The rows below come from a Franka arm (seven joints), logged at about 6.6 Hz.
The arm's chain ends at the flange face. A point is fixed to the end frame.
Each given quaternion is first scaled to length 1.
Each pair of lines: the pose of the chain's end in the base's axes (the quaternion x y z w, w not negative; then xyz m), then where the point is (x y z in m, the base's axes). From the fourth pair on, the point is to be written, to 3 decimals.
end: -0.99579 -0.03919 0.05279 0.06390 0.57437 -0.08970 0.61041
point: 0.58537 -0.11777 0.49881
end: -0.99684 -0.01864 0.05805 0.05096 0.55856 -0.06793 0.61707
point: 0.56706 -0.09955 0.50620
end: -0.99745 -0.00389 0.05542 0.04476 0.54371 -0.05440 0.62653
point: 0.55172 -0.08781 0.51615
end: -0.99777 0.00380 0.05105 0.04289 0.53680 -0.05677 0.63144
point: 0.545 -0.091 0.521
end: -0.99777 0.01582 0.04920 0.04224 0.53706 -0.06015 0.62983
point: 0.545 -0.095 0.520
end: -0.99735 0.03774 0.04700 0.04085 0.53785 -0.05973 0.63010
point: 0.544 -0.095 0.520
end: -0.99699 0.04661 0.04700 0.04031 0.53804 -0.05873 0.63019
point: 0.544 -0.094 0.520
